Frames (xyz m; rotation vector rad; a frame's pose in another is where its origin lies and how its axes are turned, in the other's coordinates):
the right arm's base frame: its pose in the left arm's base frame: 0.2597 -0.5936 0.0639 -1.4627 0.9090 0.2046
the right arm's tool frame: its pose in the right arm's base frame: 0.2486 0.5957 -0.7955 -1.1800 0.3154 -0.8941
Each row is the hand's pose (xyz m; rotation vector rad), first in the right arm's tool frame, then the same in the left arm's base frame.
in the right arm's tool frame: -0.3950 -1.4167 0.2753 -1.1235 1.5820 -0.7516
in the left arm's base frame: -0.4258 0.1698 -0.4370 1.2768 0.4062 1.6713
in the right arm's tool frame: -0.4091 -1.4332 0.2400 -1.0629 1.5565 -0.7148
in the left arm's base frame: -0.4432 0.1811 -0.4012 1.3513 0.3813 1.6879
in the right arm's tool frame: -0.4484 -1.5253 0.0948 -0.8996 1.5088 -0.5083
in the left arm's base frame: -0.4934 0.2479 -0.2458 1.5579 0.1891 1.7480
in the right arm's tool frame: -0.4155 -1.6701 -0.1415 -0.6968 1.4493 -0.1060
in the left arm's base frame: -0.4811 0.3359 0.0187 1.7967 -0.2572 1.8044
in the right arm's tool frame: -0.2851 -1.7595 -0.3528 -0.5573 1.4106 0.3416
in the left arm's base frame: -0.3766 0.3594 0.2599 1.8697 -0.8102 1.8024
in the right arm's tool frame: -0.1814 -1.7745 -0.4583 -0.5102 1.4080 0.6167
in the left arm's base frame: -0.2906 0.3362 0.3790 1.8048 -1.1517 1.7766
